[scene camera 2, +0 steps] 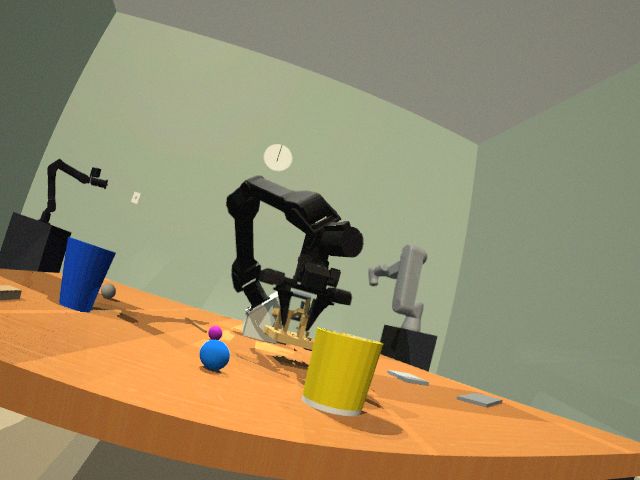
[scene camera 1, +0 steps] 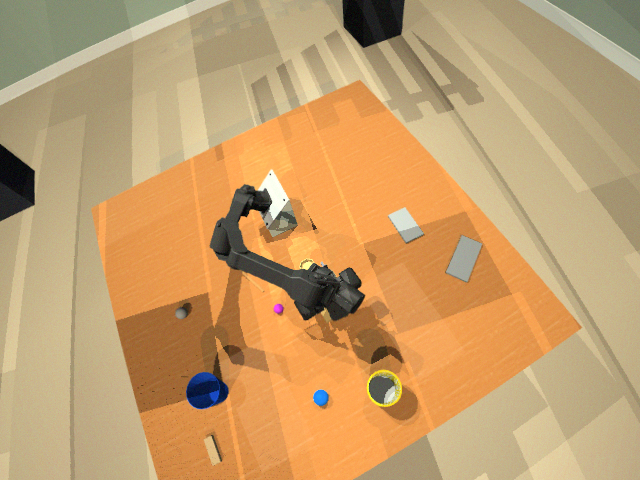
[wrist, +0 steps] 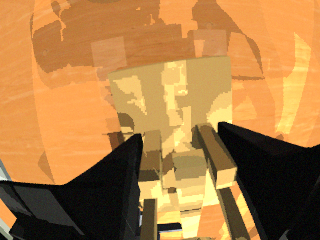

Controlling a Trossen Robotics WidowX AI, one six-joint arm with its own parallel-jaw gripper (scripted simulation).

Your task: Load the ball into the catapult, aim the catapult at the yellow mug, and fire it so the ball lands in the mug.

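Yellow mug, blue cup, blue ball: visible. The gripper too, also in the wrist view.
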